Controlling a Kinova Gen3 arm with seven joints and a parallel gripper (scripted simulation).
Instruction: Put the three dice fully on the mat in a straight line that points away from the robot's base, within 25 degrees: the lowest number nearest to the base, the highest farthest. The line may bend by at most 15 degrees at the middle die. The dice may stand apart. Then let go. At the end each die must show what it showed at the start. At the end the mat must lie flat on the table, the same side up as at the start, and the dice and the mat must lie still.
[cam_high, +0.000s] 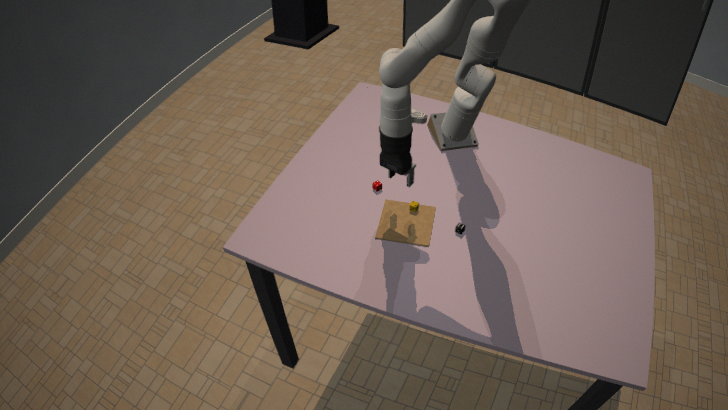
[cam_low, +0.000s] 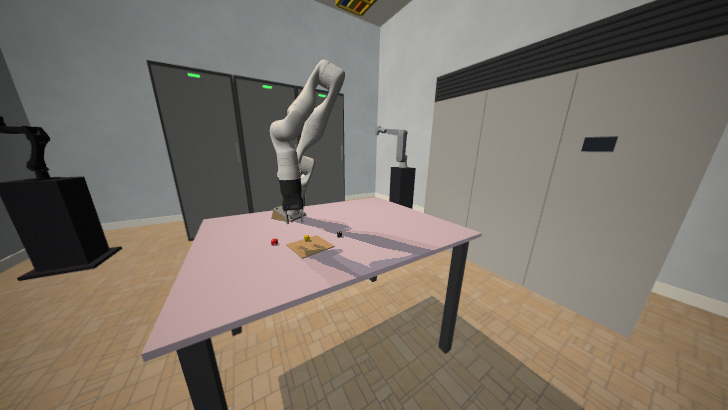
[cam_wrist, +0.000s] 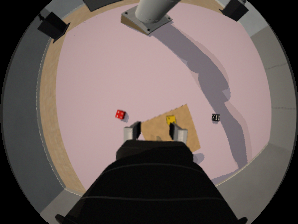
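Right now the red die is 10 cm below my hand, 8 cm to the right of it and 3 cm behind it. From my hand the other things lie so: yellow die 9 cm below, 4 cm to the left; then square mat 11 cm below, 5 cm to the left, 5 cm ahead; then black die 18 cm to the left, 10 cm below, 1 cm ahead.
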